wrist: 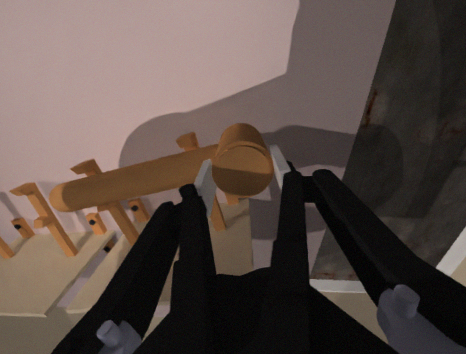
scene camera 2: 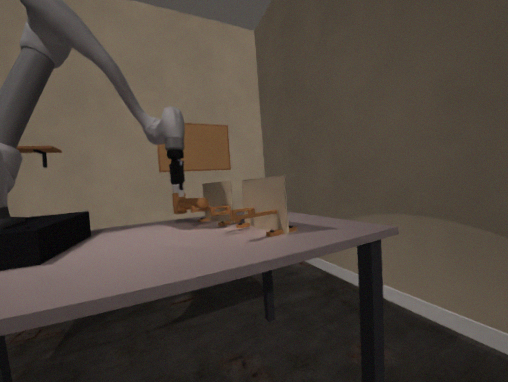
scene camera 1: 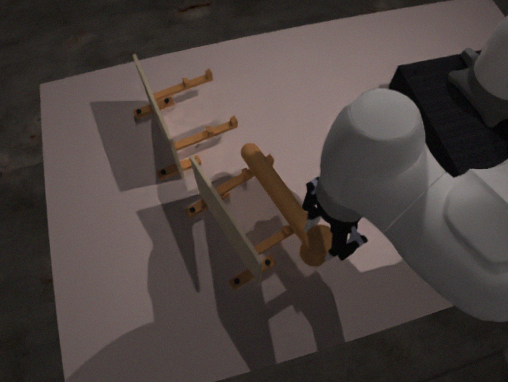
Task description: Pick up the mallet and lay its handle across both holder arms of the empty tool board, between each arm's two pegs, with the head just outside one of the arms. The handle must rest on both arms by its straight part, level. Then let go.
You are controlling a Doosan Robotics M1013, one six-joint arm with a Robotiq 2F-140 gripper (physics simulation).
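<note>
The orange-brown mallet (scene camera 1: 277,192) (scene camera 2: 192,204) (wrist: 135,182) lies across the two holder arms of one tool board (scene camera 1: 225,220) (scene camera 2: 217,191) (wrist: 232,245). In scene camera 1 its handle passes between the two pegs of the arm farther from the head. At the other arm the outer peg is hidden there, but shows beyond the handle in the wrist view. The head is just outside that arm. The handle looks about level; whether it touches both arms is unclear. My gripper (scene camera 1: 319,239) (scene camera 2: 178,191) (wrist: 242,163) is shut on the mallet's head, pads on both sides.
A second tool board (scene camera 1: 155,107) (scene camera 2: 262,195) (wrist: 45,270) with bare pegged arms stands beside the first. The black robot base (scene camera 1: 435,110) (scene camera 2: 45,240) is on the table (scene camera 1: 100,310) (scene camera 2: 175,275). A brown wall panel (scene camera 2: 207,147) hangs behind.
</note>
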